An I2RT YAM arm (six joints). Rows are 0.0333 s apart.
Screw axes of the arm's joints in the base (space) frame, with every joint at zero. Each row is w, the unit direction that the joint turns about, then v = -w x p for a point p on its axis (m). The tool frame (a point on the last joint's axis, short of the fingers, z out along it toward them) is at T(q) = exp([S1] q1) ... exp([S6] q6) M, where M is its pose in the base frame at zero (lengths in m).
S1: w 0 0 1 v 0 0 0
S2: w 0 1 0 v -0.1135 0 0.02
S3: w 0 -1 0 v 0.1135 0 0.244
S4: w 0 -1 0 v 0.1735 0 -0.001
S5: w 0 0 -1 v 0 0.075 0
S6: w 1 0 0 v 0 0.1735 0
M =
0 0 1 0.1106
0 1 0 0
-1 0 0 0.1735
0 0 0 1
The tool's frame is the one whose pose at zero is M.
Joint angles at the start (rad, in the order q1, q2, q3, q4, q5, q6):
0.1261 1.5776 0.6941 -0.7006 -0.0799 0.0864
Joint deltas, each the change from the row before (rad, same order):
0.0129 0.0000 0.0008 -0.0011 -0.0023 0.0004
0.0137 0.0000 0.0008 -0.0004 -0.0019 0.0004
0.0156 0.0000 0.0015 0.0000 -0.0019 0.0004
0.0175 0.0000 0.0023 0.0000 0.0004 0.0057
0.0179 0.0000 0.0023 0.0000 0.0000 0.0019
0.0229 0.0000 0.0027 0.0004 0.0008 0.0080
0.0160 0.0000 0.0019 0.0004 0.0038 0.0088
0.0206 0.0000 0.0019 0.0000 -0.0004 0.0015
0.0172 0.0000 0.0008 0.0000 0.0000 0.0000
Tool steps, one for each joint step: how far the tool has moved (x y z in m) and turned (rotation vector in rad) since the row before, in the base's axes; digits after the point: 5 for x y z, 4 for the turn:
-0.00034 0.00293 0.00017 0.0022 0.0006 0.0125
-0.00033 0.00310 0.00017 0.0019 -0.0001 0.0133
-0.00023 0.00355 0.00031 0.0021 -0.0011 0.0152
-0.00015 0.00393 0.00046 -0.0001 -0.0019 0.0118
-0.00024 0.00403 0.00046 0.0004 -0.0021 0.0160
-0.00043 0.00514 0.00054 -0.0003 -0.0025 0.0149
-0.00033 0.00348 0.00037 -0.0034 -0.0024 0.0072
-0.00075 0.00462 0.00039 0.0008 -0.0016 0.0191
-0.00089 0.00378 0.00016 0.0002 -0.0008 0.0172

